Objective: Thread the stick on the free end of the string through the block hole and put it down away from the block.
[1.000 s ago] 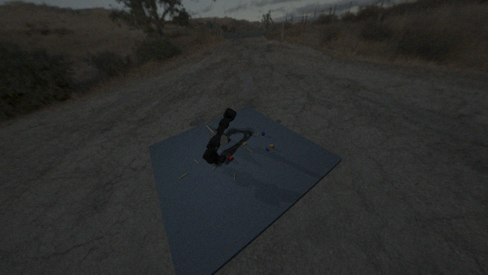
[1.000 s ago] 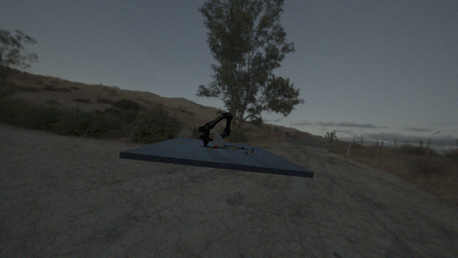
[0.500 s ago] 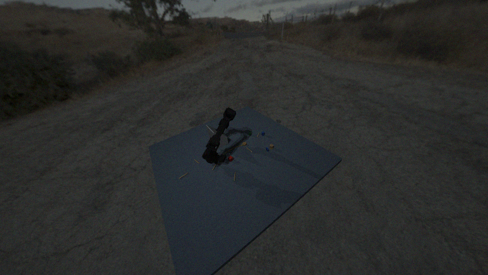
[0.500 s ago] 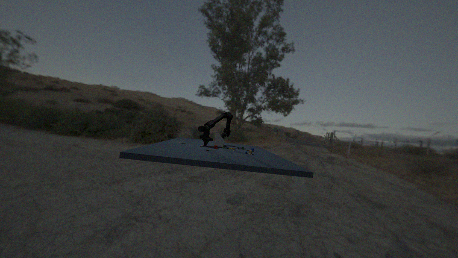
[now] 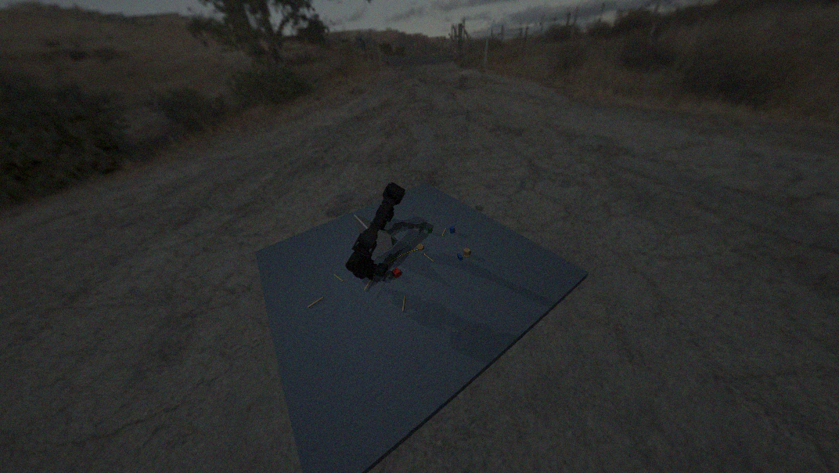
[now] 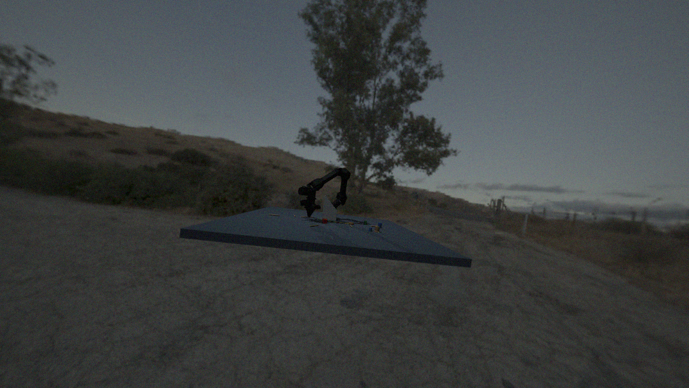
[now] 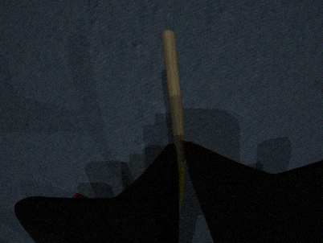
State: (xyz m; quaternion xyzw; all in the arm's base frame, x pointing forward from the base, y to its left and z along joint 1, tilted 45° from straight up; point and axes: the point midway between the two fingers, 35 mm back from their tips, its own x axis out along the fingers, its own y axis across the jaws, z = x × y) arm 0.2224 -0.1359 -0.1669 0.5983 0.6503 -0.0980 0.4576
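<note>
My gripper tip is 5 cm short of the red block, 11 cm to the right of it and 1 cm above it. Round my gripper tip: thin wooden stick: 1 cm ahead, 1 cm to the right; then green object: 7 cm behind, 47 cm to the left, 1 cm below; then blue object: 21 cm ahead, 41 cm to the left, 2 cm below.
</note>
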